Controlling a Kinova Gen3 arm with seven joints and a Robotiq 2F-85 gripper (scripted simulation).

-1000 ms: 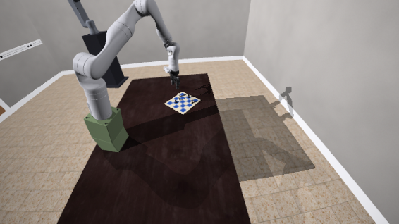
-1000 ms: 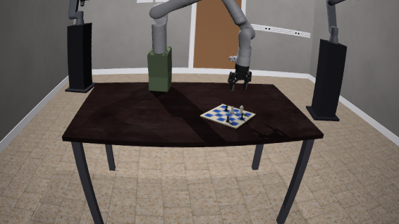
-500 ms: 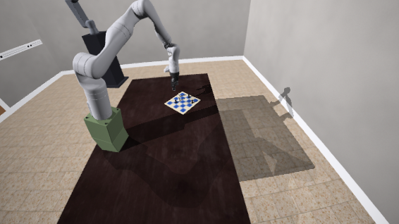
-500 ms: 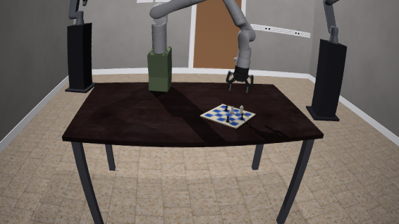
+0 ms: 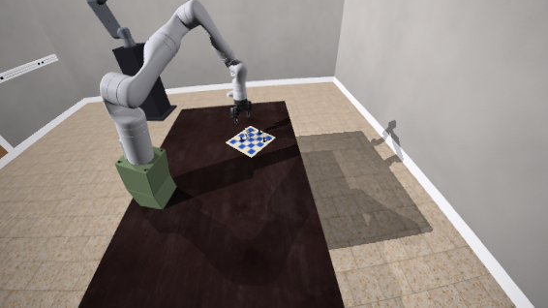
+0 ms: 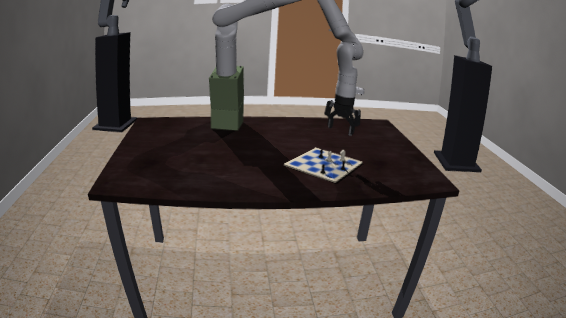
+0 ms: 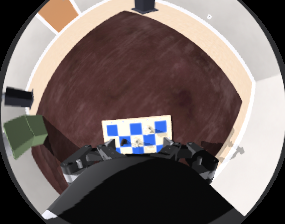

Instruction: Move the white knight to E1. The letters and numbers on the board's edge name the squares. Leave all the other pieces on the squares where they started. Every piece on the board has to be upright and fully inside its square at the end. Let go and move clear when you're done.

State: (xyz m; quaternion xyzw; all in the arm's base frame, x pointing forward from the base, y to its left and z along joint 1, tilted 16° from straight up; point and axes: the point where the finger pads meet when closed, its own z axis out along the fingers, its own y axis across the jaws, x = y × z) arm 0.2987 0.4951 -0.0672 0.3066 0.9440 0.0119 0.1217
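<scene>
Now: hand 10 cm above the white knight, 2 cm to the right of it and 1 cm short of it. Also, from my hand: chessboard (12 cm below, 5 cm to the right, 5 cm ahead).
</scene>
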